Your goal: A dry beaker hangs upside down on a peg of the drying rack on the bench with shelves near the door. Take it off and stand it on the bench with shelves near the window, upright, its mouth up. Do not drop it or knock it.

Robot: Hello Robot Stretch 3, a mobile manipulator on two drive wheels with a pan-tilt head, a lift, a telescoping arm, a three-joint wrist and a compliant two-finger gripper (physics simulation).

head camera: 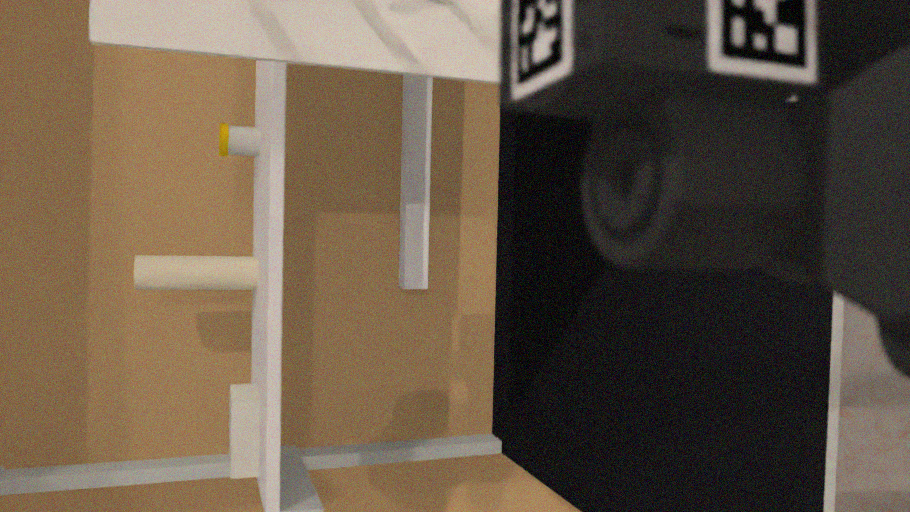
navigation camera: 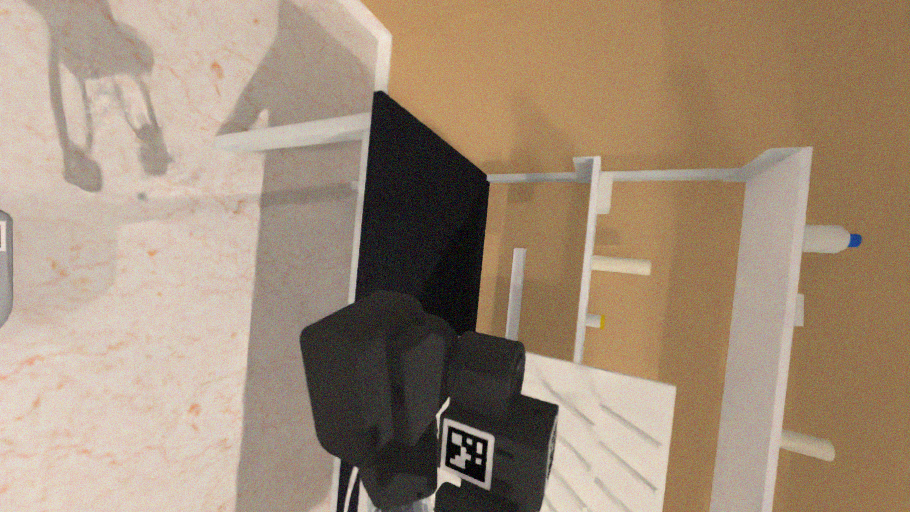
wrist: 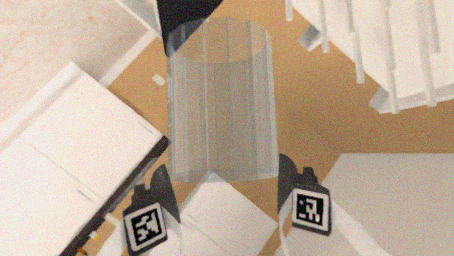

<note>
I see my gripper (wrist: 223, 179), a clear beaker (wrist: 221, 112) and a white base cabinet (wrist: 79, 150).
The head camera view misses the clear beaker: it is out of frame.
</note>
